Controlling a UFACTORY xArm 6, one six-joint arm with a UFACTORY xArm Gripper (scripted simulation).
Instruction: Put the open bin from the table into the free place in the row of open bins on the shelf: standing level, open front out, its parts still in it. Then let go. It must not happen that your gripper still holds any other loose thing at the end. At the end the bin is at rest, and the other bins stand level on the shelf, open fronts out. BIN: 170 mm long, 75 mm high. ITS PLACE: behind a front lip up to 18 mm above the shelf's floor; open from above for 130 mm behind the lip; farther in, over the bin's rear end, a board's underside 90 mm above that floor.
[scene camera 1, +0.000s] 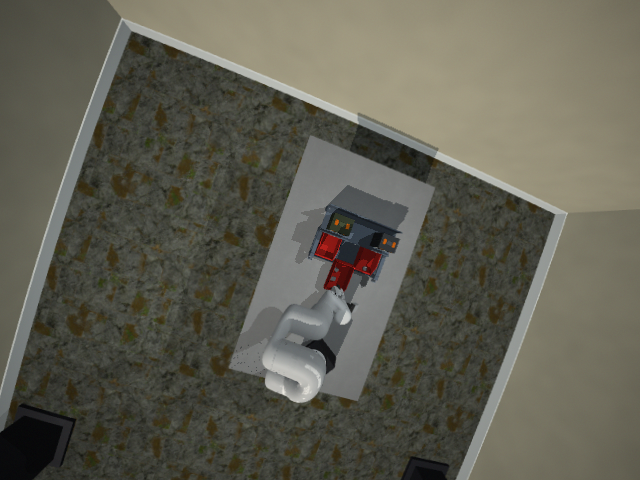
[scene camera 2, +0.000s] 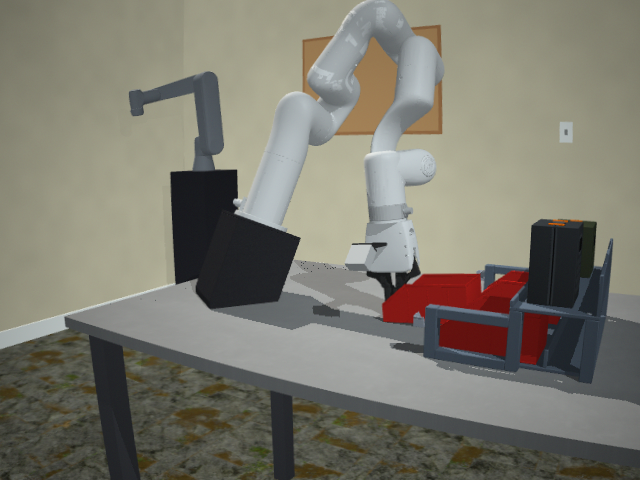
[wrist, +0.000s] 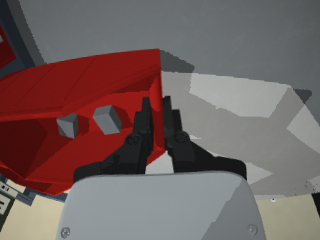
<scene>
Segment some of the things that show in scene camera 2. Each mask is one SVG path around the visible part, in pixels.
A red open bin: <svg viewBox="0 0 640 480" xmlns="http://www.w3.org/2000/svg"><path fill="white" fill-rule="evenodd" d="M386 322L413 323L413 315L417 312L420 313L421 317L425 318L425 307L429 304L463 308L481 296L480 274L423 274L413 284L404 284L385 301Z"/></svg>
A red open bin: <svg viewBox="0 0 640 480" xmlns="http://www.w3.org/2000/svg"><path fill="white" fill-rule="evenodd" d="M548 324L557 325L561 317L549 316ZM529 272L510 271L490 284L481 295L513 298L528 281Z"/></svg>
A red open bin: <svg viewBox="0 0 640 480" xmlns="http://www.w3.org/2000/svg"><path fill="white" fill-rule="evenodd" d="M440 325L439 346L506 356L507 328L447 320L444 324ZM525 313L520 363L536 365L546 346L549 315ZM463 307L465 309L509 314L510 300L512 298L482 295Z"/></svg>
</scene>
